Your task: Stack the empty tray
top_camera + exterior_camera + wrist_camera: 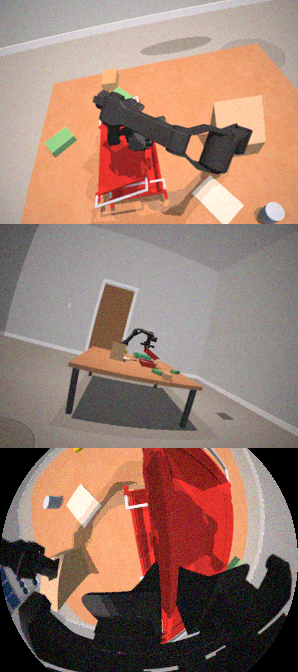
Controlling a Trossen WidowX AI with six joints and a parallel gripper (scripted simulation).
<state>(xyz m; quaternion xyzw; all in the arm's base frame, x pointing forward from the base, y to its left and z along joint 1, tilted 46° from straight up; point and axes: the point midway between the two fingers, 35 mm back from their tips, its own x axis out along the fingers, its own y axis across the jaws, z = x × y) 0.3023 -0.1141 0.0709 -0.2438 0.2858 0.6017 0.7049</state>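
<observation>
Now: the red tray 80 mm ahead of my gripper tip, 10 mm to the right of it and 10 mm below it. From my gripper tip the other things lie so: grey cylinder (340 mm behind, 300 mm to the left, 140 mm below); then tiny red cube (300 mm to the right, 170 mm below, 150 mm ahead); then white sheet (200 mm to the left, 200 mm behind, 180 mm below).
</observation>
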